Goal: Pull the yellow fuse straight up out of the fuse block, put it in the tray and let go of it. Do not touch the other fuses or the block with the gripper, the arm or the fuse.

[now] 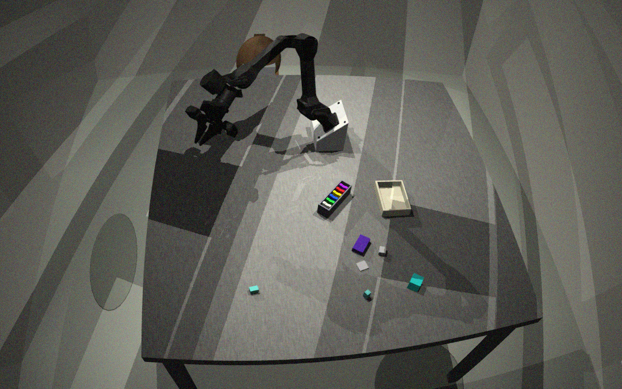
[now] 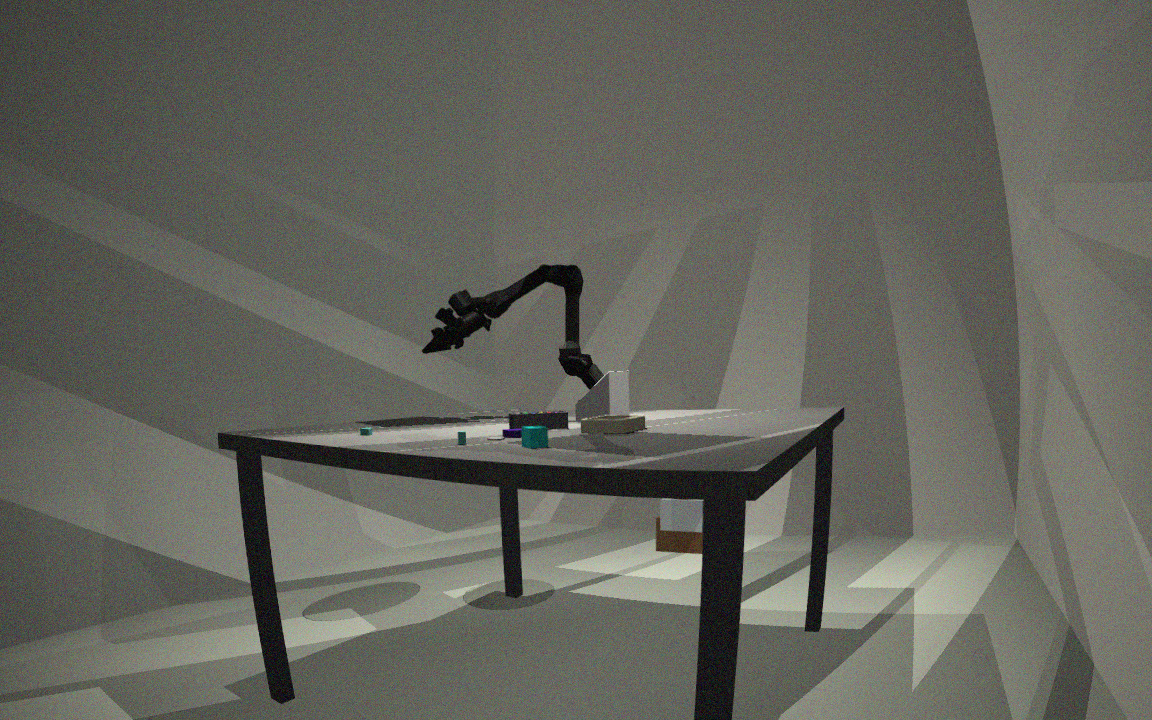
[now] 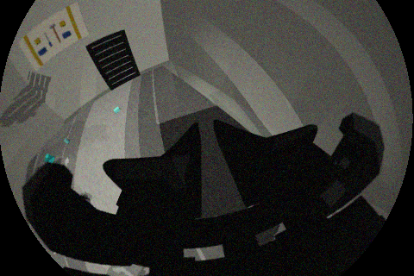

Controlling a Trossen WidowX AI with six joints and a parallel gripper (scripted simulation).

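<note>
The yellow fuse lies 9 cm ahead of my gripper tip, 44 cm to the left of it and 18 cm below it. The rest, counted from my gripper tip: beige tray 11 cm ahead, 64 cm to the left, 20 cm below.
</note>
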